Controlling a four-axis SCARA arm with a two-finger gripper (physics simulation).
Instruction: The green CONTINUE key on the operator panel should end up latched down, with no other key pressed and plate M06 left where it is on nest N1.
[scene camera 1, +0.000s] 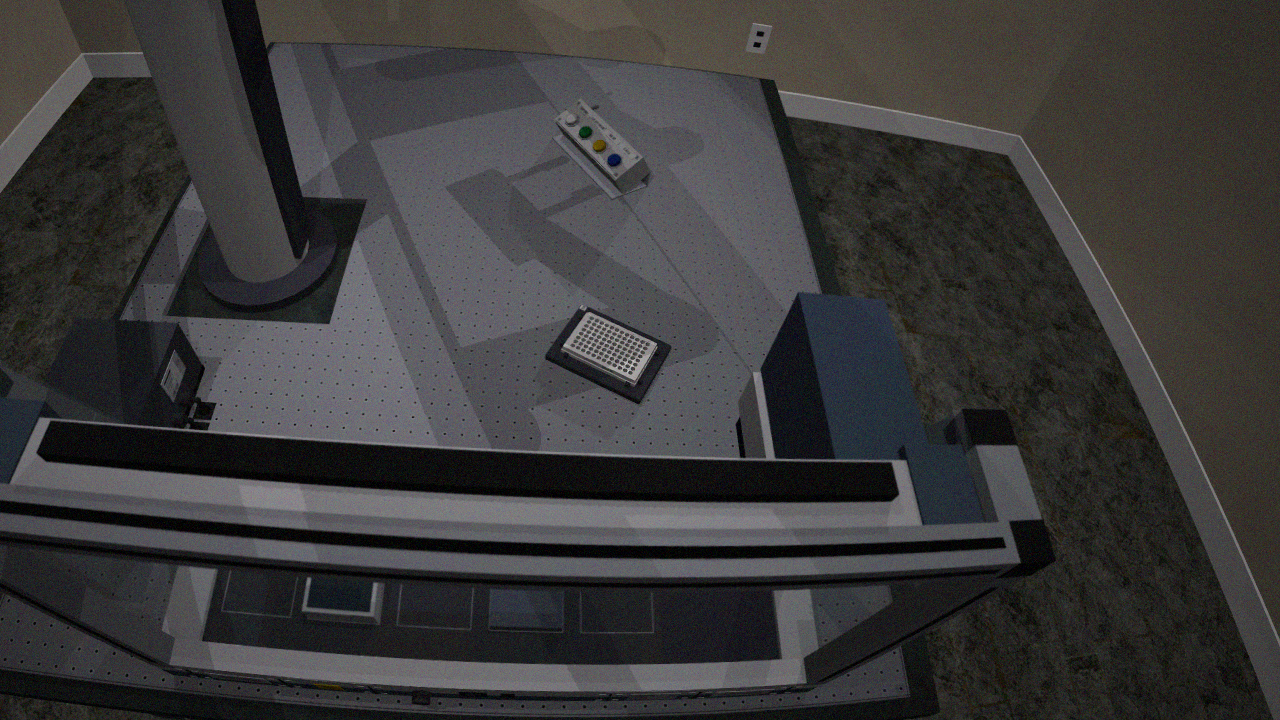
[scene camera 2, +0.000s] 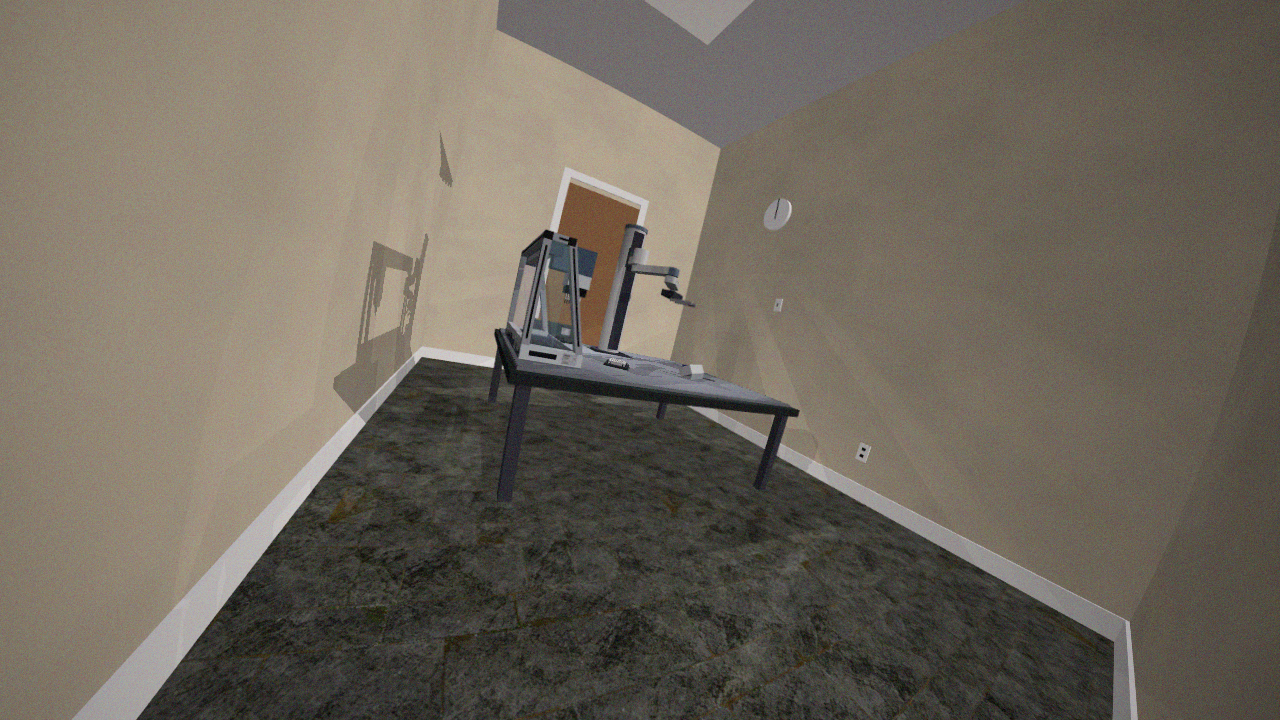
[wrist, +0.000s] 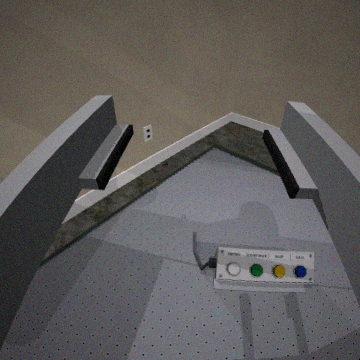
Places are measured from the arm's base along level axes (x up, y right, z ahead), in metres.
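Pixels of known places: gripper, fingertip midpoint: (scene camera 2: 693, 304) (wrist: 198, 114); arm's base, link origin: (scene camera 1: 270, 258) (scene camera 2: 607, 353).
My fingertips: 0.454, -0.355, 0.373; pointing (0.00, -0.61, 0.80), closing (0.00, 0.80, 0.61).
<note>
Ahead of a thing's pixels: the offset from my fingertips to its top centre, as dx, dy, dz. "spot": to the spot under its first point.
The pale operator panel {-0.358, +0.050, +0.215} (scene camera 1: 633, 170) (scene camera 2: 693, 371) (wrist: 267, 270) sits on the table with a row of keys. The green CONTINUE key {-0.367, +0.041, +0.183} (scene camera 1: 585, 131) (wrist: 256, 270) is between the white key {-0.367, +0.000, +0.155} (scene camera 1: 571, 118) (wrist: 233, 268) and the yellow key {-0.367, +0.083, +0.210} (scene camera 1: 598, 145) (wrist: 279, 271); the blue key {-0.367, +0.124, +0.238} (scene camera 1: 614, 159) (wrist: 300, 271) is at the end. Key heights cannot be told. White plate M06 {-0.415, +0.535, +0.229} (scene camera 1: 610, 345) lies on dark nest N1 {-0.419, +0.535, +0.230} (scene camera 1: 581, 368). My gripper (scene camera 2: 684, 302) (wrist: 198, 114) is shut to its narrow stance, empty, with a gap between its pads. It hangs above the table, apart from the panel.
The arm's column (scene camera 1: 210, 143) (scene camera 2: 622, 295) stands at the table's left in scene camera 1. A framed enclosure (scene camera 1: 465, 514) crosses the front, with a blue housing {spot: +0.046, +0.901, +0.363} (scene camera 1: 863, 376) at right and a dark box {spot: -0.327, +0.687, -0.475} (scene camera 1: 116, 367) at left. A cable {spot: -0.441, -0.104, +0.170} (wrist: 197, 252) leaves the panel's white-key end.
</note>
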